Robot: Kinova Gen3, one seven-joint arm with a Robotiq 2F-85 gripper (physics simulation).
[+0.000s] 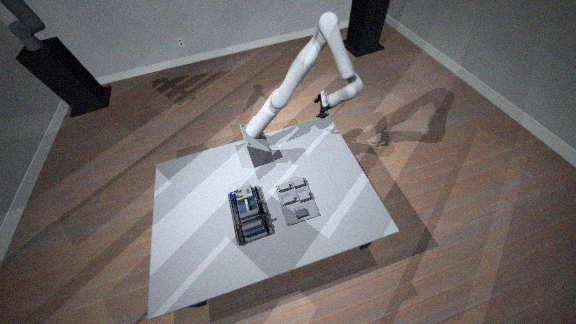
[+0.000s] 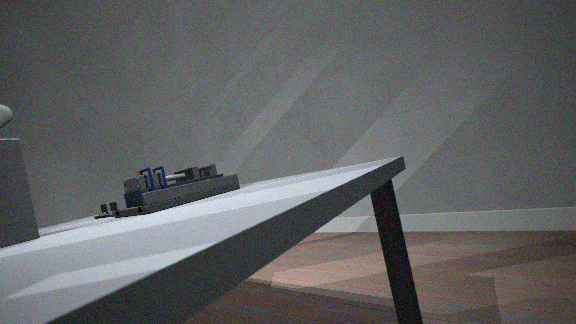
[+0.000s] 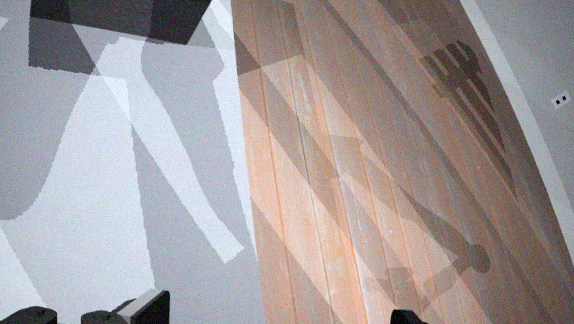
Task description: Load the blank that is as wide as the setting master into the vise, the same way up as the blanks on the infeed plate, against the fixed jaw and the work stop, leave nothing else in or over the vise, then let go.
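Frame: origin at the arm's base, x left, y up, z ahead, level; metres.
Seen in the pictures: gripper, between the fingertips: [image 1: 315, 109]; arm's base, origin of its link: [image 1: 251, 133].
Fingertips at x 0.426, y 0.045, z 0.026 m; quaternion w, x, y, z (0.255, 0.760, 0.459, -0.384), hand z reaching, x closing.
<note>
Pixels of each thing's middle, then the offset from my fingertips to it. Level surfaces: height alone.
- vise, middle of its body: [image 2: 179, 185] [image 1: 248, 211] dx -0.599, dy -0.175, dz +0.398 m
- infeed plate, middle of its body: [image 1: 296, 200] dx -0.323, dy -0.220, dz +0.426 m
- darker grey block, middle of its body: [image 1: 301, 213] dx -0.332, dy -0.204, dz +0.516 m
- white table, height of its surface: dy -0.224 m
The vise [image 1: 255, 224] [image 2: 192, 192] stands on the table, a long dark frame with blue parts, grey jaw blocks, a pale rod, and blue and yellow pieces at its arm-side end. The infeed plate [image 1: 291, 218] lies beside it, with small upright brackets and a darker grey block [image 1: 301, 213] near its front edge. Which pieces are the blanks or the setting master, and their widths, are too small to tell. My gripper [image 1: 318, 107] [image 3: 282, 306] is open and empty, high near the table's back edge, far from the vise and the plate.
The white table [image 1: 195, 250] [image 2: 220, 220] carries the arm's base bracket [image 1: 256, 140] at its back edge. The arm [image 1: 290, 82] arches up behind the table. Dark pedestals [image 1: 62, 75] [image 1: 366, 30] stand on the floor beyond, near the walls.
</note>
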